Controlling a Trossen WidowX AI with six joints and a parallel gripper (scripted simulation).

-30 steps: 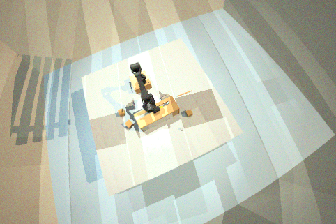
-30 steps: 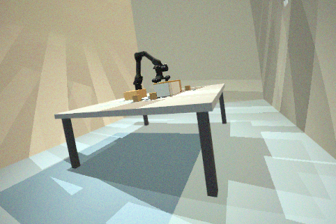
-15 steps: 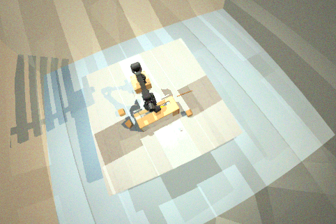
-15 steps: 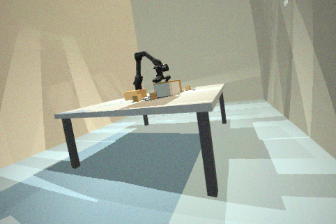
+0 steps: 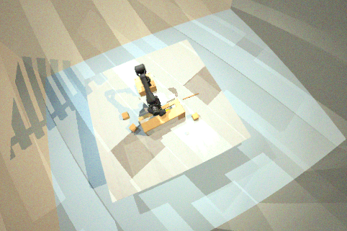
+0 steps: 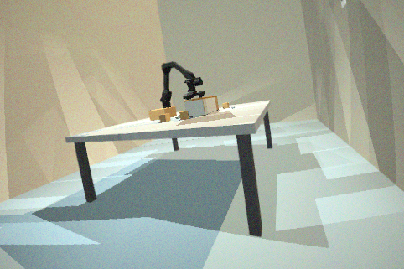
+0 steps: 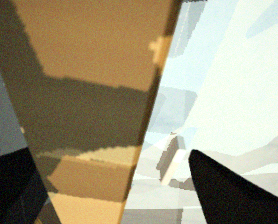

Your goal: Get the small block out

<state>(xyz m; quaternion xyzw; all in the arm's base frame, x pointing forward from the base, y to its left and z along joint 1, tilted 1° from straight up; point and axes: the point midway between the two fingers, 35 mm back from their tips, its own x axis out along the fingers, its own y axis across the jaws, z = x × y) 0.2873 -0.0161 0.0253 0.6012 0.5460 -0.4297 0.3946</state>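
Now: the tan box 30 mm ahead of my gripper tip, 40 mm to the right of it and 20 mm below it. Also, from my gripper tip: yellow block: 60 mm ahead, 20 mm to the left; then thin orange stick: 20 mm ahead, 300 mm to the left, 80 mm below.
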